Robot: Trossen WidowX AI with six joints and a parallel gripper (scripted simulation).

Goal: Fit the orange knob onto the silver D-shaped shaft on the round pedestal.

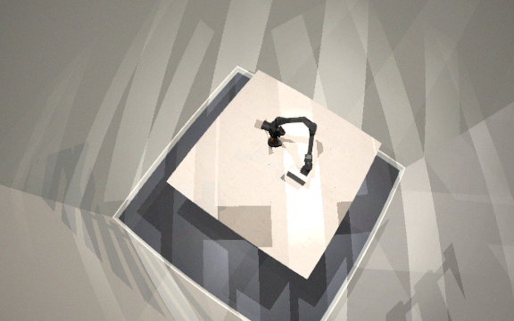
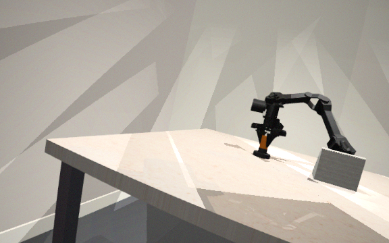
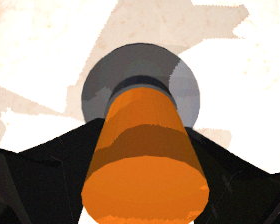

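The orange knob lies 30 mm above my gripper tip. Also, from my gripper tip: round pedestal 20 mm below.
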